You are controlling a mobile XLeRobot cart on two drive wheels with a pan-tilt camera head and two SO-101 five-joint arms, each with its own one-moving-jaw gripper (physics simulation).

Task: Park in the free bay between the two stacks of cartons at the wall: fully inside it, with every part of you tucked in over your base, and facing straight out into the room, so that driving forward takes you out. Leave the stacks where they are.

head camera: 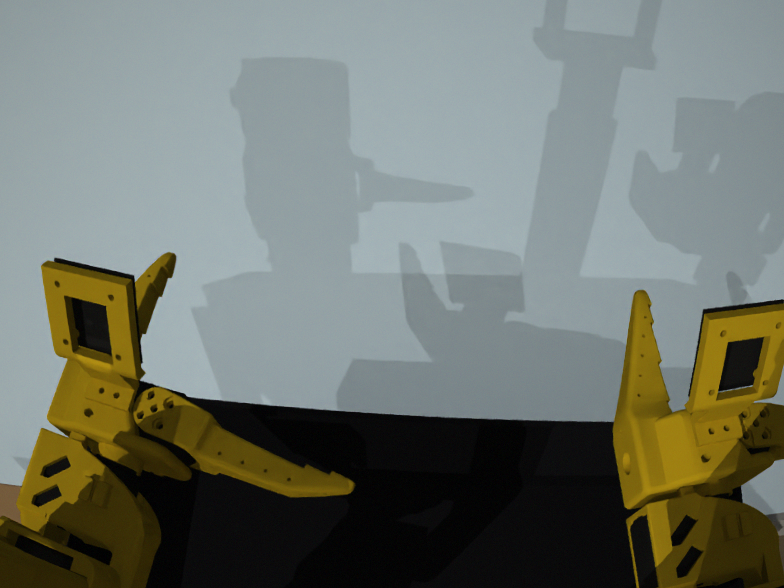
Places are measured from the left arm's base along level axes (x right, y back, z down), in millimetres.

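Pixels of known places: left end effector, tool point: (646, 299); right end effector, tool point: (172, 263).
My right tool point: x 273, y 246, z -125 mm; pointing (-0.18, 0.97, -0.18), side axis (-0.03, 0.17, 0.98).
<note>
Behind a point stands the place of what it marks.
My black base top (569, 525) spans the bottom of the head view, its far edge against the pale wall (126, 158) @[x 359, y 384, z -64 mm] in the picture. Whether it touches the wall cannot be told. My right gripper (260, 371), at the left of the picture, is open and empty: one jaw points up, the other reaches right over the base top. My left gripper (740, 379), at the right, is open: one jaw points up, the other runs out of the picture at the right edge. Neither carton stack can be made out with certainty, and the bay's sides do not show.
The pale wall fills the upper picture and carries grey shadows of the arms, the base and the camera mast. A small brown patch (7, 501) @[x 657, y 288, z 415 mm] shows at the lower left edge; whether it is carton or floor cannot be told.
</note>
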